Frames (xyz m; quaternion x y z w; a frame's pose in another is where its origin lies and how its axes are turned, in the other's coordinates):
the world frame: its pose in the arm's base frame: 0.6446 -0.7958 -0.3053 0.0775 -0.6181 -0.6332 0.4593
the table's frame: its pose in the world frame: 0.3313 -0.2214 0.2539 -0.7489 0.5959 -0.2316 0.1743
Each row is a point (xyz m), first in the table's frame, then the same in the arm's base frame.
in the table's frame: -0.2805 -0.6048 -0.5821
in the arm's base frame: -0.1945 -0.3338 0.3042
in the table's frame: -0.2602 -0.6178 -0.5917
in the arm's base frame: -0.2195 -0.3303 0.2982
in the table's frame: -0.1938 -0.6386 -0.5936
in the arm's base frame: -0.2790 -0.3447 0.2652
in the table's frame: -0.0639 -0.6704 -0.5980
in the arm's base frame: -0.3894 -0.3712 0.1943
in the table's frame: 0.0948 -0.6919 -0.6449
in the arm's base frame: -0.5216 -0.3610 0.0930
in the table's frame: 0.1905 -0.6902 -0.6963
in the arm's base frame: -0.5964 -0.3306 0.0203
